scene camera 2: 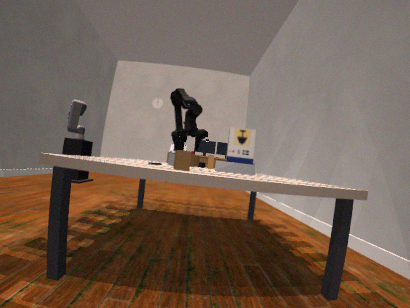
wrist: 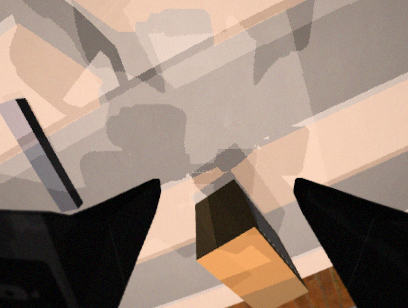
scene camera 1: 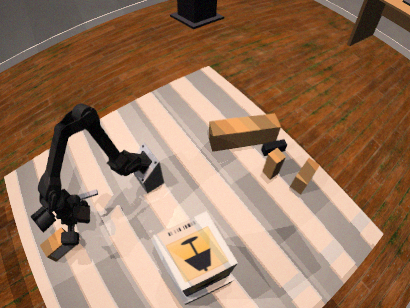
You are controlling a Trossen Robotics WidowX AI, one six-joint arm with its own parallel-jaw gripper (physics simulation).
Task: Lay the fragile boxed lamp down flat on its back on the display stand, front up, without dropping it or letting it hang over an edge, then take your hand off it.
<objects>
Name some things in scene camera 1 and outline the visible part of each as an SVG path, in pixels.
The gripper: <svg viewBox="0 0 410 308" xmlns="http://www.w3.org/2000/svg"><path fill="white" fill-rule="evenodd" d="M78 195L70 195L67 199L71 207L68 215L59 217L56 214L56 218L61 219L61 224L68 226L68 232L61 233L61 243L64 246L79 244L79 234L75 232L75 224L77 222L87 224L90 222L90 206L86 200L81 200Z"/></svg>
A boxed lamp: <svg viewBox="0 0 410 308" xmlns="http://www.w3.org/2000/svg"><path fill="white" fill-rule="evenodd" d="M207 211L153 235L186 297L228 277L238 264Z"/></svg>
</objects>
